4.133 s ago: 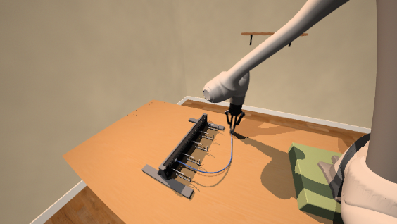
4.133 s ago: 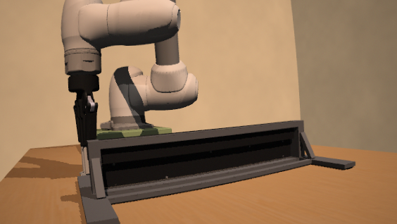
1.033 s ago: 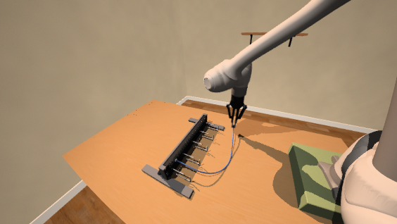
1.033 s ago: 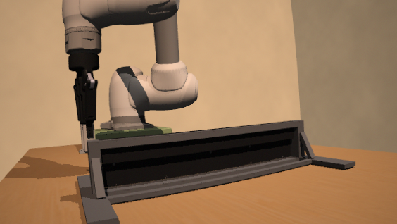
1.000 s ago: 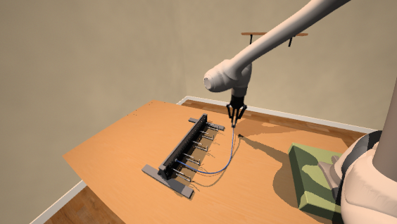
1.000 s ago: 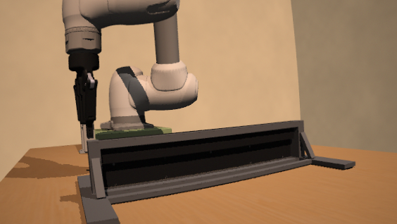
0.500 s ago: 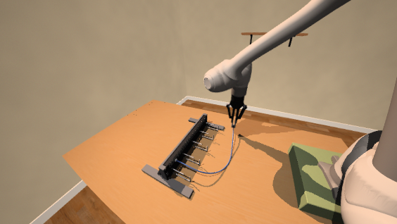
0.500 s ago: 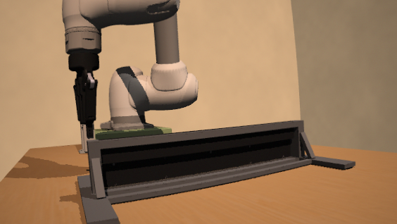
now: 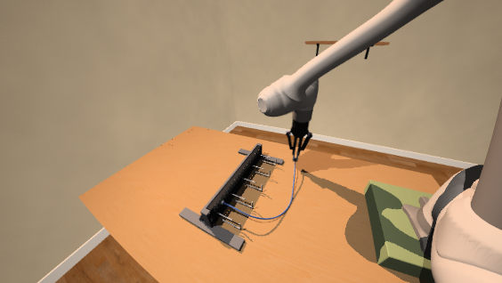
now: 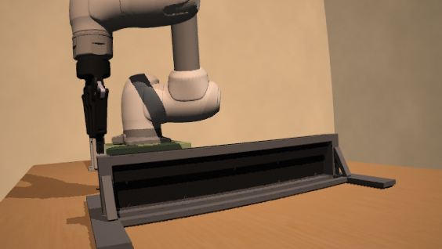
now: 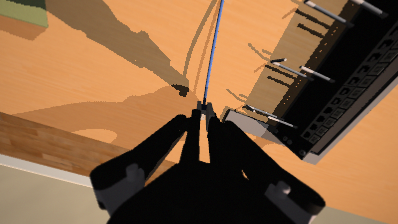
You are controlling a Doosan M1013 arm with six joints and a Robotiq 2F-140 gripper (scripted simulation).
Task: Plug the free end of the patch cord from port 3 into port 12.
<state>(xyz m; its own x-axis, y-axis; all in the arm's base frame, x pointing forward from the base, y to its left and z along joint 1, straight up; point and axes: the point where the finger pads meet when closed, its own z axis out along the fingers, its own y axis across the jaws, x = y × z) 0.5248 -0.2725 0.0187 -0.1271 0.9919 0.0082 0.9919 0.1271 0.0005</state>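
My gripper is now 30 mm above the plug and 10 mm to the left of it.
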